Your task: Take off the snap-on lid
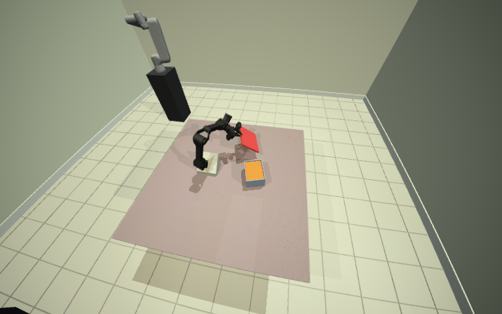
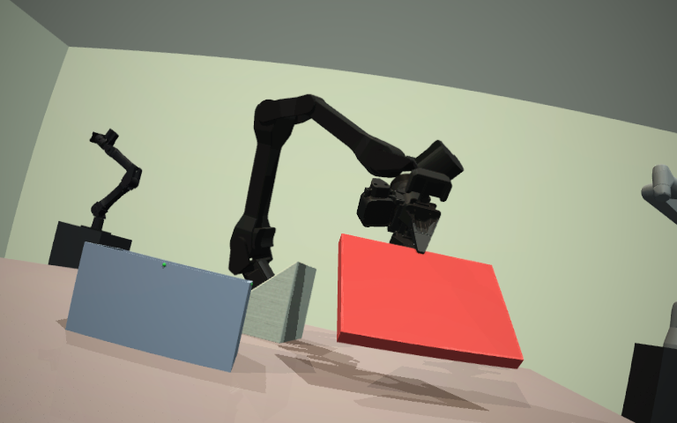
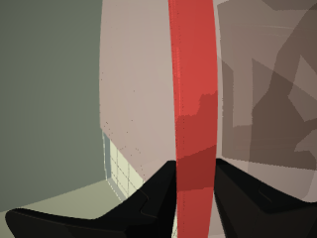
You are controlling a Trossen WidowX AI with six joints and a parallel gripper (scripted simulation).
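Now: the red lid 60 mm ahead of my gripper tip, 50 mm below it and 20 mm to the left of it. From my gripper tip the other things lie so: storage box: 280 mm to the right, 160 mm ahead, 130 mm below.
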